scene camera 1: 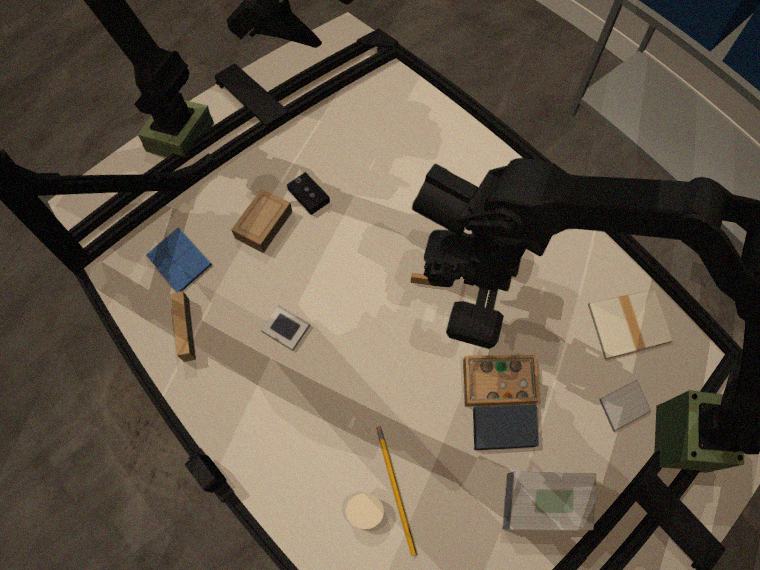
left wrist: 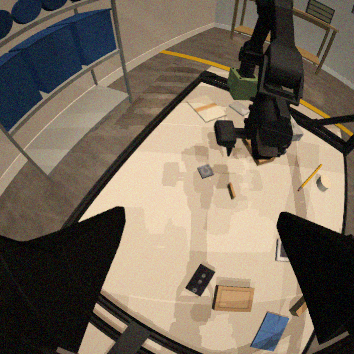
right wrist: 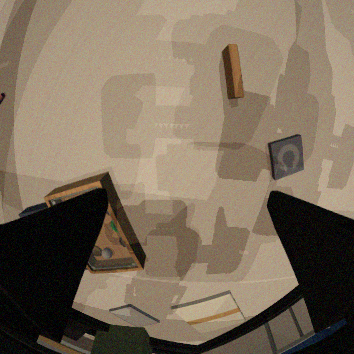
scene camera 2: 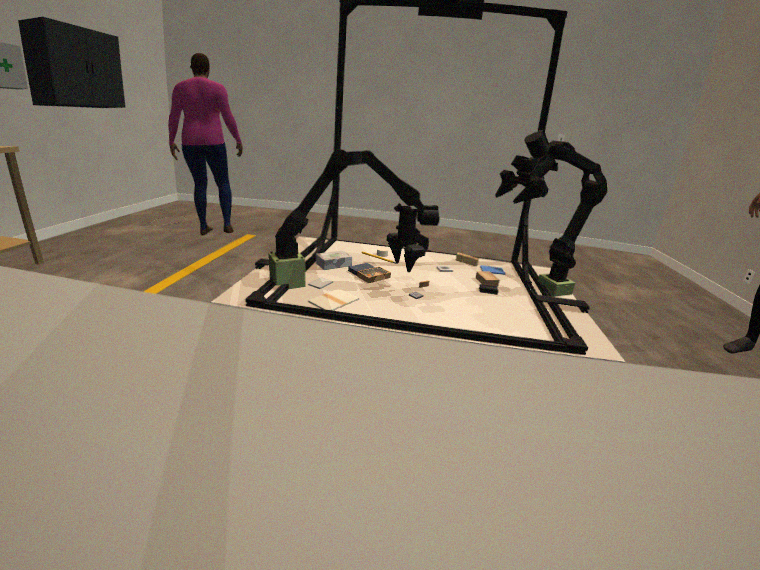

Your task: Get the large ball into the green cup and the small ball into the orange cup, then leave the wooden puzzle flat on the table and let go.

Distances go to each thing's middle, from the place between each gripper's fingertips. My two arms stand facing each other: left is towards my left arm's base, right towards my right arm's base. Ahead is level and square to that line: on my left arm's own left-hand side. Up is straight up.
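My right hand: 9 cm to the left of the wooden puzzle (scene camera 1: 495,380), 6 cm past it, 6 cm above it. Dark blue block (scene camera 1: 513,426), from my right hand: 13 cm to the right, 12 cm behind, 6 cm below.
My left hand: 15 cm past the wooden puzzle, 38 cm to the left of it, 34 cm above it. Dark blue block, from my left hand: 21 cm behind, 42 cm to the right, 34 cm below.
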